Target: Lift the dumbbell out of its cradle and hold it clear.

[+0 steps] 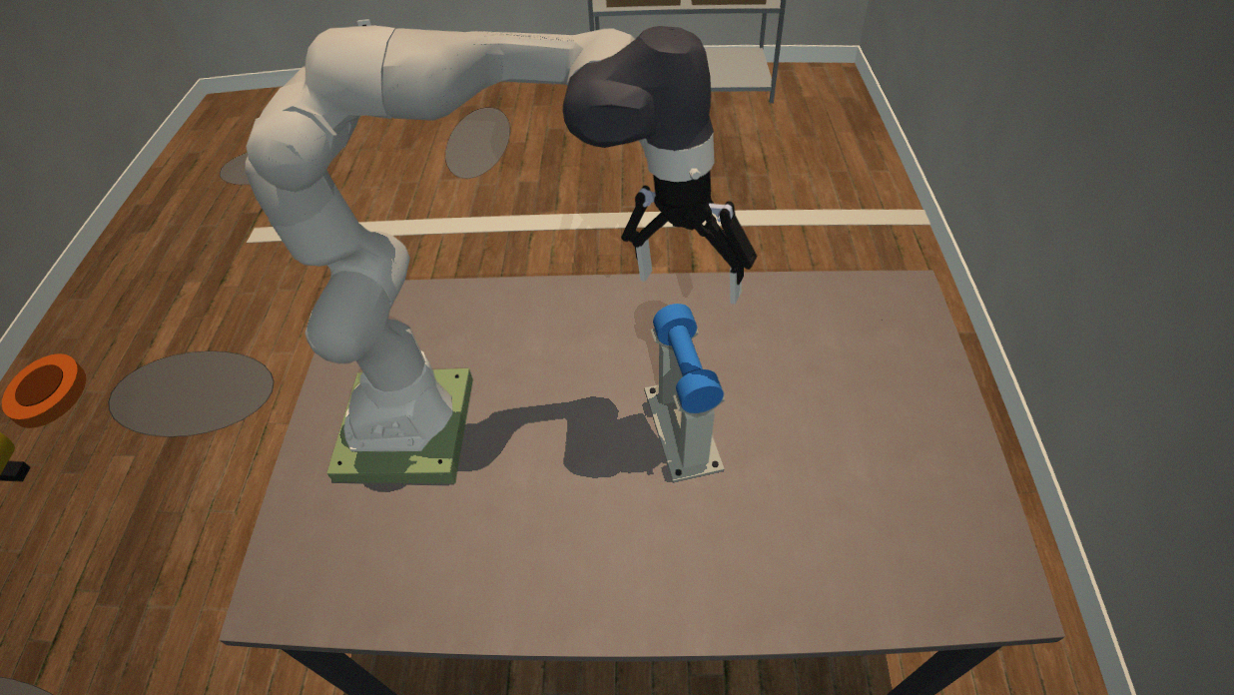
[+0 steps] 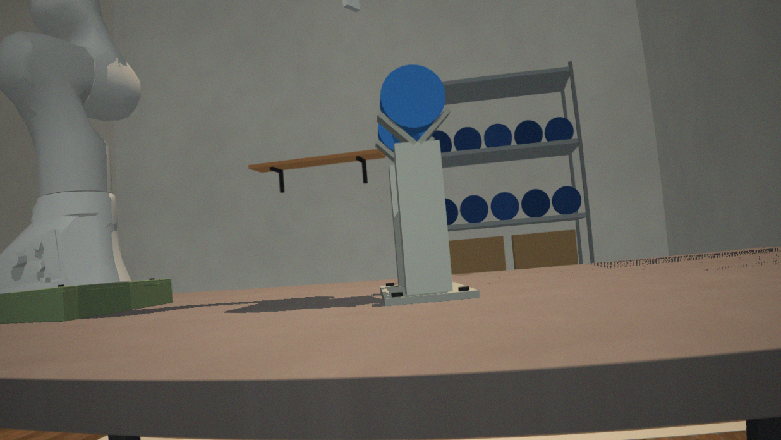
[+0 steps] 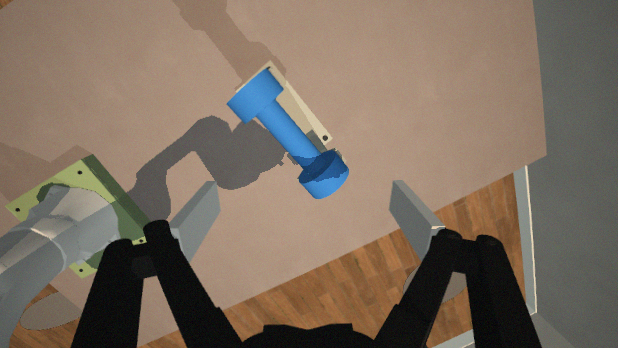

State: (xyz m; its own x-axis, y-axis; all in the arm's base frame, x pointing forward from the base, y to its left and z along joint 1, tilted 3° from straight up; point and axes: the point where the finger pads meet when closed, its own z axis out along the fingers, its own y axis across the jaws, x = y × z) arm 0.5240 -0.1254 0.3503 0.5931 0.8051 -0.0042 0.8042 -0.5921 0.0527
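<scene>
My hand is 190 mm above the blue dumbbell. From my hand the other things lie so: grey cradle (310 mm below).
</scene>
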